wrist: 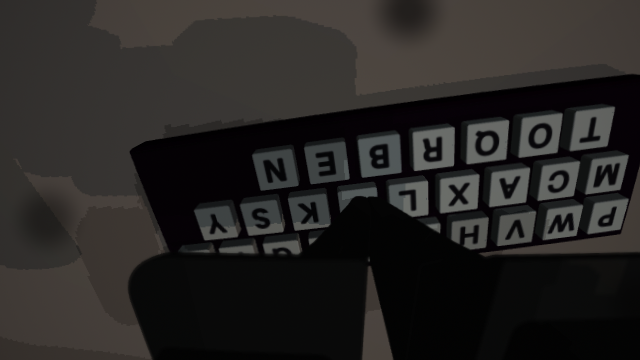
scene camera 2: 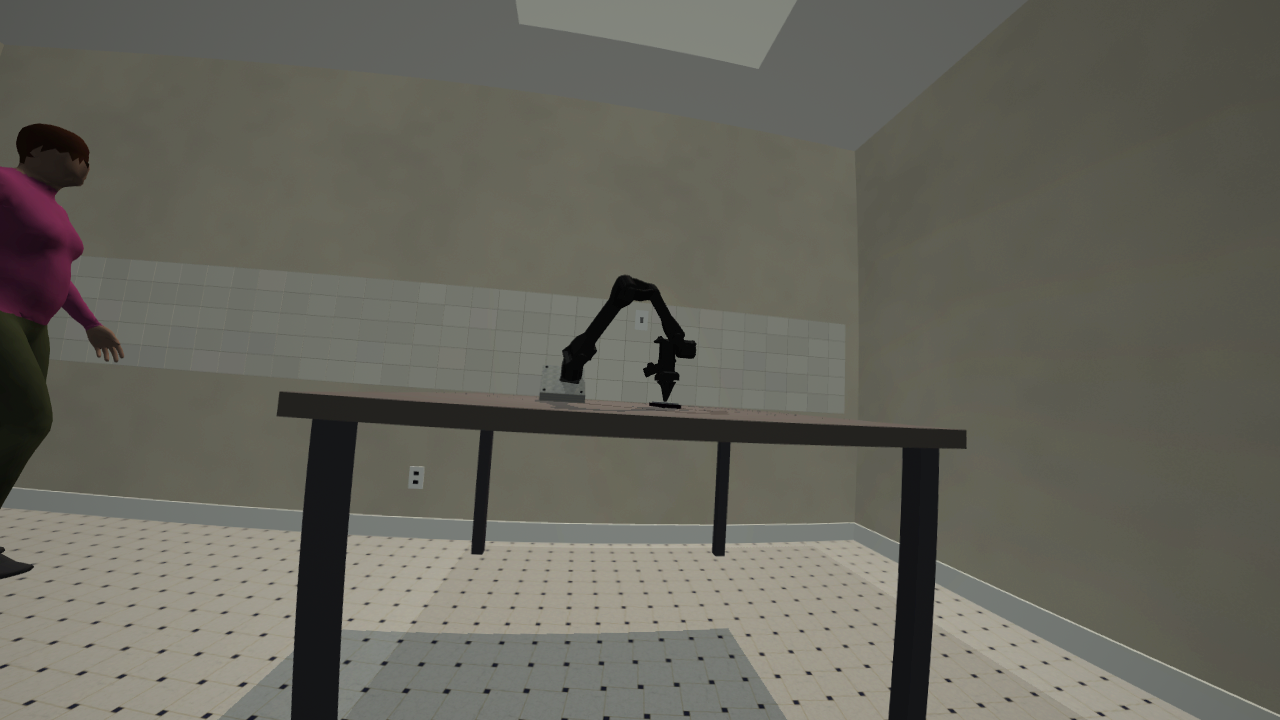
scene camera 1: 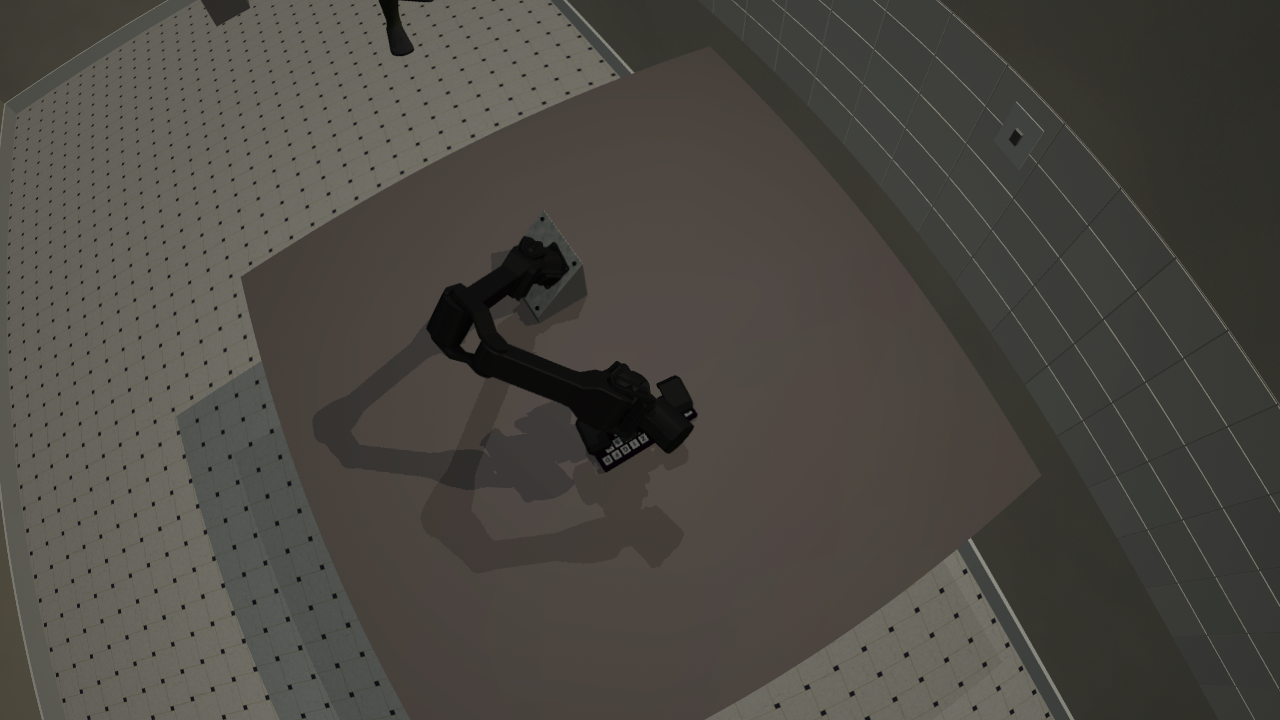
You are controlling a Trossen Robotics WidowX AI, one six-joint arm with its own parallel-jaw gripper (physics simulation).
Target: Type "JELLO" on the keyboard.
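Places are measured from the arm's base along level axes (x ahead, y left, z up), in metres.
Pixels of known places: gripper, fingertip midpoint: [wrist: 365,208] [scene camera 2: 665,401] [scene camera 1: 636,430]; arm's base, link origin: [scene camera 2: 570,376] [scene camera 1: 551,265].
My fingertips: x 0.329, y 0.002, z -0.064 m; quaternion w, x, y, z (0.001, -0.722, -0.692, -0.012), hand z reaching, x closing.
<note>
Ahead of a thing's pixels: the offset from my fingertips to its middle.
The black keyboard {0.011 m down, 0.001 m back, 0.011 m left} [scene camera 1: 624,449] [scene camera 2: 664,405] [wrist: 190,167] lies on the table, its white letter keys upside down in the wrist view. My gripper [scene camera 2: 665,399] [wrist: 365,208] is shut and empty, pointing down at the middle row. Its tips cover most of the key between K and L, whose letter is hidden; whether they touch it I cannot tell. The L key {0.005 m down, 0.001 m back, 0.016 m left} [wrist: 408,198] is just right of the tips. The E key {0.005 m down, 0.017 m back, 0.013 m right} [wrist: 326,162] is in the upper row to the left, and the O key {0.005 m down, 0.023 m back, 0.059 m left} [wrist: 538,136] is at upper right. In scene camera 1 the arm hides the fingertips.
The arm's base plate [scene camera 1: 537,302] [scene camera 2: 562,396] is fixed on the brown table [scene camera 1: 805,358] [scene camera 2: 626,428]. The arm's shadows fall on the table around the keyboard. A person in a pink top [scene camera 2: 35,241] stands to the left, away from the table.
</note>
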